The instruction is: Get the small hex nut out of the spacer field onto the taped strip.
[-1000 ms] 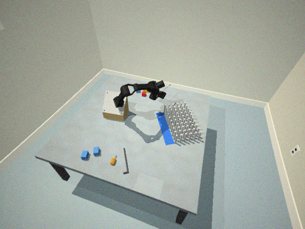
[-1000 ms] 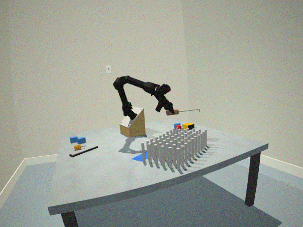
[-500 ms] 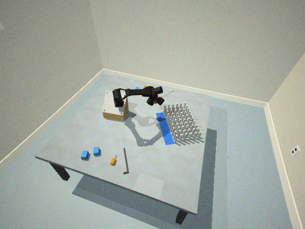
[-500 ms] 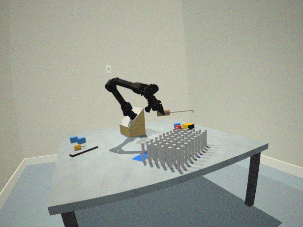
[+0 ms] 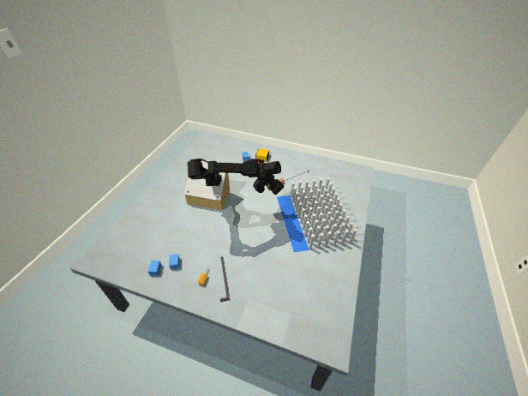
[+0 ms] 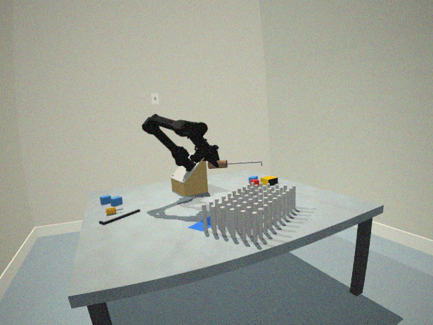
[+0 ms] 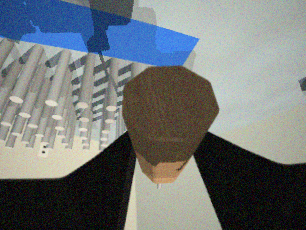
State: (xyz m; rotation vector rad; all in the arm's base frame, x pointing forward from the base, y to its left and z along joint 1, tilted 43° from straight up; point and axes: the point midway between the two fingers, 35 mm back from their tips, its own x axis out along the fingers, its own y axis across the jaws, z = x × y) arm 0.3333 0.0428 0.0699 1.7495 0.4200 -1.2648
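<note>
Right now my gripper tip is 11 cm short of the blue taped strip, 5 cm to the left of it and 20 cm above it. From my gripper tip the other things lie so: red block 22 cm behind, 37 cm to the left, 18 cm below; hex nut 26 cm ahead, 2 cm to the left, 20 cm below; wooden-handled tool 7 cm ahead, 7 cm to the left, 1 cm above.
</note>
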